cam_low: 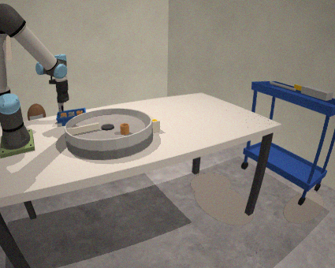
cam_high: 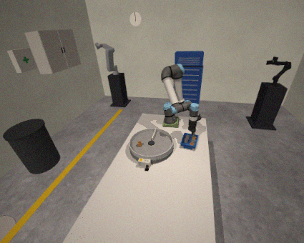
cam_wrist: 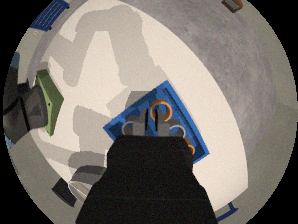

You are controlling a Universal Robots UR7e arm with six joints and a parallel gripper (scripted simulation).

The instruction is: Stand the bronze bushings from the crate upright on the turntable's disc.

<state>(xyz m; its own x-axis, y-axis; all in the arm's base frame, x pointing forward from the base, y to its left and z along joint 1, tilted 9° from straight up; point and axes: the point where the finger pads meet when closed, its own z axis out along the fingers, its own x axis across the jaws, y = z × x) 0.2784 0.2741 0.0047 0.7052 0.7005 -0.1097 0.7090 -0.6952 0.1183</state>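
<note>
The blue crate is 6 cm below my hand, 6 cm ahead of it and 3 cm to the right of it. The rest, counted from my hand: grey turntable (39 cm to the right, 19 cm ahead, 3 cm below).
</note>
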